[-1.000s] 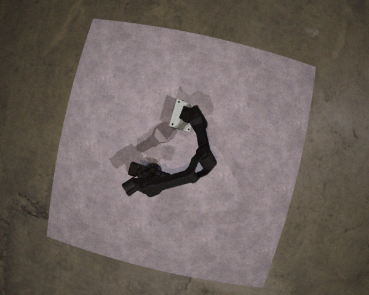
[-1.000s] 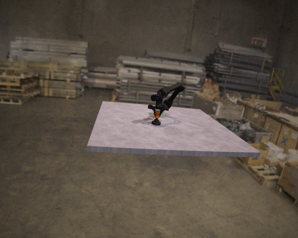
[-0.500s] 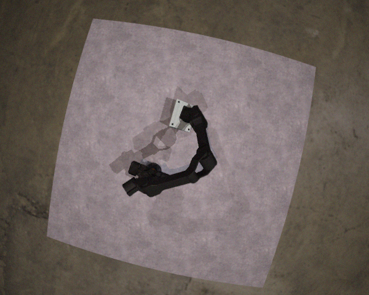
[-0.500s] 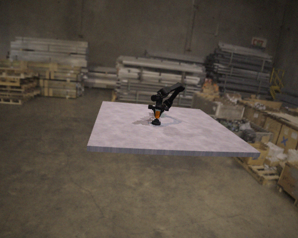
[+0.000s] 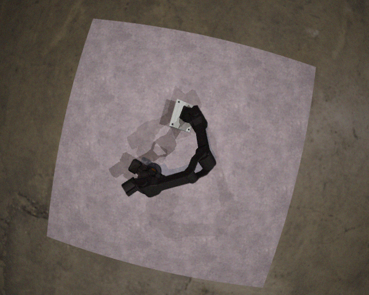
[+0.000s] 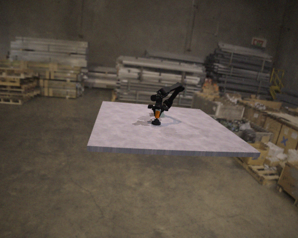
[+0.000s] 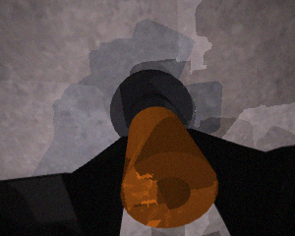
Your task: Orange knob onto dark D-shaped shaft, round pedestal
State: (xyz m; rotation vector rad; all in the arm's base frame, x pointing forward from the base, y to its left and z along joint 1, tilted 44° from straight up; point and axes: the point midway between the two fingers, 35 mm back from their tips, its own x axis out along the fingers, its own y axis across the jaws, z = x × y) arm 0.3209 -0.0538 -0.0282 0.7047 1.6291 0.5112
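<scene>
The orange knob lies 2 cm above my gripper tip. Round my gripper tip: dark pedestal 4 cm below.
</scene>
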